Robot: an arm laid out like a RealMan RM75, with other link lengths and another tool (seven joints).
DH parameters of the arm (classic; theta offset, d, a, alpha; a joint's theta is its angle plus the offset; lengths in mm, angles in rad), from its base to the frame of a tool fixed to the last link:
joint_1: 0 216.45 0 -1.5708
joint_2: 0 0 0 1.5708
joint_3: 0 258.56 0 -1.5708
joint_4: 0 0 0 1.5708
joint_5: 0 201.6 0 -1.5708
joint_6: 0 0 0 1.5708
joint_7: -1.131 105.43 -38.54 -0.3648
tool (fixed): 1.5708 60.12 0 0
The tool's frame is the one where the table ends.
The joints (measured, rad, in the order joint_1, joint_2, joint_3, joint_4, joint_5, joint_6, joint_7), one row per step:
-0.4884, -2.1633, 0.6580, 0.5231, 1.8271, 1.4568, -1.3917
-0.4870, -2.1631, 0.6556, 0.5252, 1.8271, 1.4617, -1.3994
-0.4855, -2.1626, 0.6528, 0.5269, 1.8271, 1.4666, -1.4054
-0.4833, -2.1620, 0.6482, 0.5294, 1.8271, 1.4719, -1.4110
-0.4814, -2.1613, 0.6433, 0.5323, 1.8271, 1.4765, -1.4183
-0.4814, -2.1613, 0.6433, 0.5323, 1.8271, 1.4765, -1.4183
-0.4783, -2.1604, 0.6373, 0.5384, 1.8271, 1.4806, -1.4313
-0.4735, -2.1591, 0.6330, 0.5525, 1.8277, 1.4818, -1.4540
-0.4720, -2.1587, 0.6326, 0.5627, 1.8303, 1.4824, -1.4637
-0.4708, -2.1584, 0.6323, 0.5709, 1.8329, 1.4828, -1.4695
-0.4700, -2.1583, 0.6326, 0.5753, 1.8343, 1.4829, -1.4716
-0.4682, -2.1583, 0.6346, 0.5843, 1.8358, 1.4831, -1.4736
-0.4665, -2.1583, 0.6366, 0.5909, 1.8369, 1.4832, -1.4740
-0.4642, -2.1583, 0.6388, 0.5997, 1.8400, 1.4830, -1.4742
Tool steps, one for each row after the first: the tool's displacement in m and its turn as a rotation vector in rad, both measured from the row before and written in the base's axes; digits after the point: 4 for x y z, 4 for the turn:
0.0001, -0.0003, 0.0011, -0.0027, -0.0062, 0.0038
-0.0001, -0.0003, 0.0012, -0.0017, -0.0054, 0.0031
-0.0003, -0.0003, 0.0015, 0.0002, -0.0056, 0.0038
-0.0003, 0.0000, 0.0017, 0.0002, -0.0058, 0.0052
0.0000, 0.0000, 0.0000, 0.0000, 0.0000, 0.0000
-0.0007, 0.0004, 0.0025, 0.0005, -0.0068, 0.0097
-0.0012, 0.0013, 0.0037, 0.0007, -0.0041, 0.0153
-0.0003, 0.0007, 0.0017, 0.0003, 0.0026, 0.0028
-0.0003, 0.0005, 0.0012, 0.0009, 0.0035, 0.0009
-0.0002, 0.0002, 0.0005, 0.0007, 0.0026, -0.0003
-0.0003, 0.0002, 0.0009, 0.0023, 0.0058, -0.0026
-0.0003, 0.0000, 0.0006, 0.0018, 0.0050, -0.0026
-0.0006, 0.0000, 0.0006, 0.0020, 0.0081, -0.0033

